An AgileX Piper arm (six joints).
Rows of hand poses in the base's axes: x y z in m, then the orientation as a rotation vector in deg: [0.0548 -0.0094 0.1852 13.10 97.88 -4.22]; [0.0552 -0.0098 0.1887 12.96 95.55 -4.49]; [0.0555 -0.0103 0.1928 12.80 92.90 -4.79]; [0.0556 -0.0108 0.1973 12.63 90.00 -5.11]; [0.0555 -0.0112 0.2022 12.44 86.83 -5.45]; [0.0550 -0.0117 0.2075 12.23 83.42 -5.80]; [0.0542 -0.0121 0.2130 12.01 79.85 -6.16]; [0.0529 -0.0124 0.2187 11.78 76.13 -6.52]
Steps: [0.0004 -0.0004 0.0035 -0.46 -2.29 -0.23]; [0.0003 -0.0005 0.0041 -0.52 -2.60 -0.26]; [0.0001 -0.0005 0.0045 -0.56 -2.84 -0.29]; [-0.0001 -0.0004 0.0049 -0.61 -3.11 -0.31]; [-0.0005 -0.0005 0.0053 -0.65 -3.34 -0.33]; [-0.0008 -0.0004 0.0055 -0.68 -3.50 -0.35]; [-0.0013 -0.0003 0.0057 -0.71 -3.65 -0.37]
